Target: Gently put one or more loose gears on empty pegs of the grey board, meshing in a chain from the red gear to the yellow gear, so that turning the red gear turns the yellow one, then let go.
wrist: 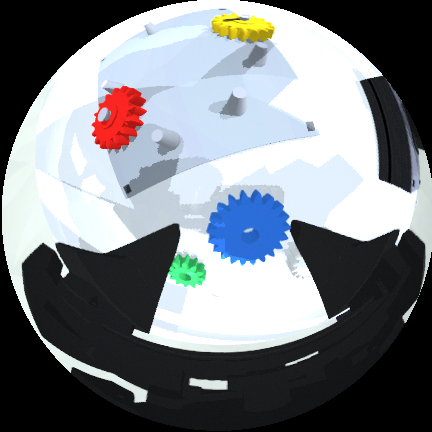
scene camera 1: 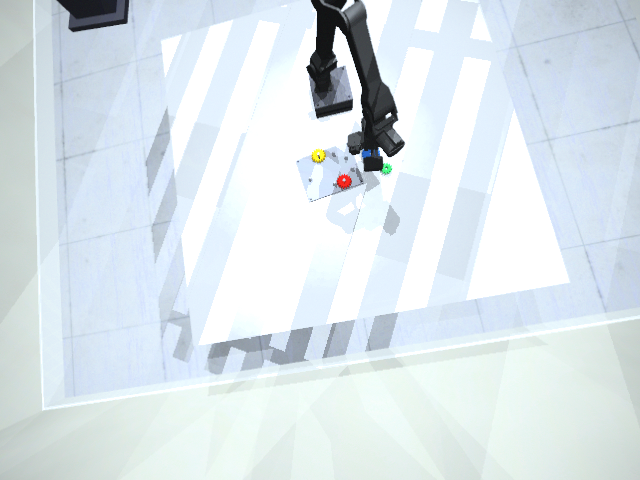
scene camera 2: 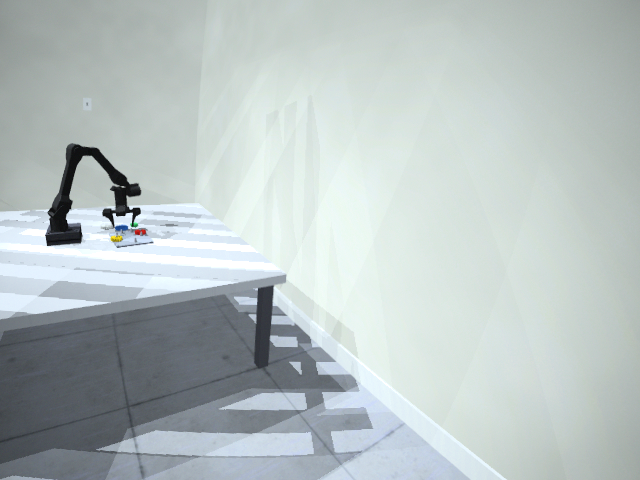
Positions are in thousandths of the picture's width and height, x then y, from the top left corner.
My gripper (scene camera 1: 577,326) is open and holds nothing. Also in view: a blue gear (wrist: 617,501). A green gear (wrist: 429,626) rests on the table. I also see a yellow gear (wrist: 536,59) and a red gear (wrist: 288,242).
My gripper also shows in the wrist view (wrist: 547,527).
